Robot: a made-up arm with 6 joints.
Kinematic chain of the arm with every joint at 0, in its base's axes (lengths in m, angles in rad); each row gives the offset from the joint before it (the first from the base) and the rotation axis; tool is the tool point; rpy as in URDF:
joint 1: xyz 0 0 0.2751 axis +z
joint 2: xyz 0 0 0 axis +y
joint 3: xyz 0.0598 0 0.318 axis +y
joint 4: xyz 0.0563 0 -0.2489 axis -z
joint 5: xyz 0 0 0 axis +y
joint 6: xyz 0.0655 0 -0.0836 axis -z
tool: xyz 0 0 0 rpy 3.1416 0 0
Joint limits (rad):
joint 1: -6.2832..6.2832
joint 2: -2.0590..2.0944
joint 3: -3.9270..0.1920
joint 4: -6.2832..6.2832
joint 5: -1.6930..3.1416
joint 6: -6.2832..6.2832
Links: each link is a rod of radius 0.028 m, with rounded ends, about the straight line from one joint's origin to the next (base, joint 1, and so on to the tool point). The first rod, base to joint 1, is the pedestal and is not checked.
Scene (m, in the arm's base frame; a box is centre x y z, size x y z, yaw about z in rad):
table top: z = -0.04
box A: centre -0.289 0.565 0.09 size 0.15 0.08 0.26 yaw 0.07
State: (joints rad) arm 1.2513 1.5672 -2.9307 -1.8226 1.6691 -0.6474
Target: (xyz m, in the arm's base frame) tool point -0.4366 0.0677 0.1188
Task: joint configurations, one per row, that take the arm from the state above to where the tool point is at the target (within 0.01 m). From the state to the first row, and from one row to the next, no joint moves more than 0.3 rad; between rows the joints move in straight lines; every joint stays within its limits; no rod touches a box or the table.
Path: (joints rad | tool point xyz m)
1: 1.5315 1.5885 -3.1225 -1.8214 1.8103 -0.7050 | 0.1177 0.6082 0.2792
2: 1.8116 1.6099 -3.3142 -1.8201 1.9515 -0.7627 | -0.0425 0.5876 0.3207
3: 2.0918 1.6312 -3.5060 -1.8189 2.0928 -0.8203 | -0.1810 0.5200 0.3536
4: 2.3720 1.6526 -3.6978 -1.8177 2.2340 -0.8780 | -0.2846 0.4191 0.3765
5: 2.6358 1.7999 -3.6404 -1.8359 2.4694 -0.8011 | -0.3804 0.3247 0.2848
6: 2.8997 1.9471 -3.5830 -1.8541 2.7048 -0.7243 | -0.4334 0.2006 0.1983
7: 3.1635 2.0944 -3.5256 -1.8723 2.9402 -0.6474 | -0.4366 0.0677 0.1188

